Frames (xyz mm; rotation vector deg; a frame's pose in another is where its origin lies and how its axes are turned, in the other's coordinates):
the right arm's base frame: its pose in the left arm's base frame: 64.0 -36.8 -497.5 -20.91 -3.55 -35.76
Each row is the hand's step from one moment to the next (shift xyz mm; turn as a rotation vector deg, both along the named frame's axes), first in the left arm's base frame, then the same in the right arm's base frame.
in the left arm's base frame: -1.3 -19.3 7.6 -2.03 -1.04 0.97
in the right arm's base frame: 11.0 -17.6 0.2 -0.90 -2.27 0.43
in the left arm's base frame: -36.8 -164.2 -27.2 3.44 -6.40 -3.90
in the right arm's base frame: 57.6 -136.0 -85.2 5.73 -1.57 -5.72
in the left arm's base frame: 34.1 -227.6 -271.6 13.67 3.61 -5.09
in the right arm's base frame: 110.1 -65.2 -332.2 8.23 12.26 -2.77
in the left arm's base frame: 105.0 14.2 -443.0 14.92 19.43 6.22
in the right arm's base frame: 3.9 211.4 -403.5 2.26 21.29 13.44
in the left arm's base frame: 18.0 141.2 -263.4 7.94 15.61 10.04
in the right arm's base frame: -108.1 199.4 -195.5 -0.63 13.16 15.30
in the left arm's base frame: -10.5 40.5 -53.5 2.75 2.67 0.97
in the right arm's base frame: -40.1 41.1 -36.3 0.90 3.30 1.99
